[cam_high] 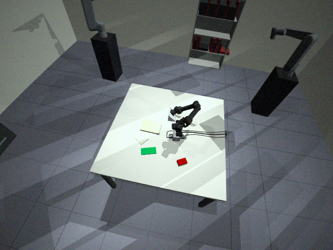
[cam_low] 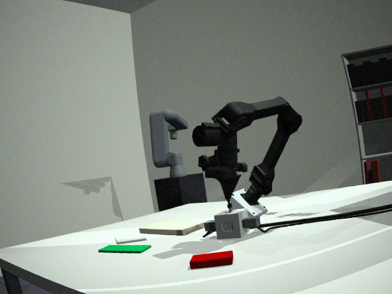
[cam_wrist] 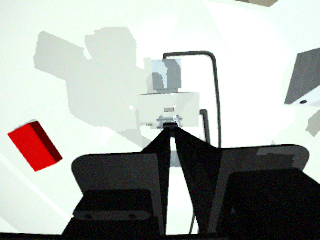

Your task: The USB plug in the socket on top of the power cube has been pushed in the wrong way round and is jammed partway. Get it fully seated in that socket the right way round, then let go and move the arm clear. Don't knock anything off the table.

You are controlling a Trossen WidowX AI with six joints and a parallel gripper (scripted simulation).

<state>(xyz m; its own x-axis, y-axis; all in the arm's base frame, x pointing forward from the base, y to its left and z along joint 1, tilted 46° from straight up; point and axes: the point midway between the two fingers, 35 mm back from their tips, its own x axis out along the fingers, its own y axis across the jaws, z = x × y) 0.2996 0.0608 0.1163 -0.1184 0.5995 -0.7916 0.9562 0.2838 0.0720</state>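
Right now the dark USB plug is 20 mm below my gripper tip. Also, from my gripper tip: green flat block: 240 mm ahead, 230 mm to the right, 110 mm below; tan board: 300 mm to the right, 100 mm below, 50 mm behind; red block: 250 mm ahead, 130 mm to the left, 110 mm below.
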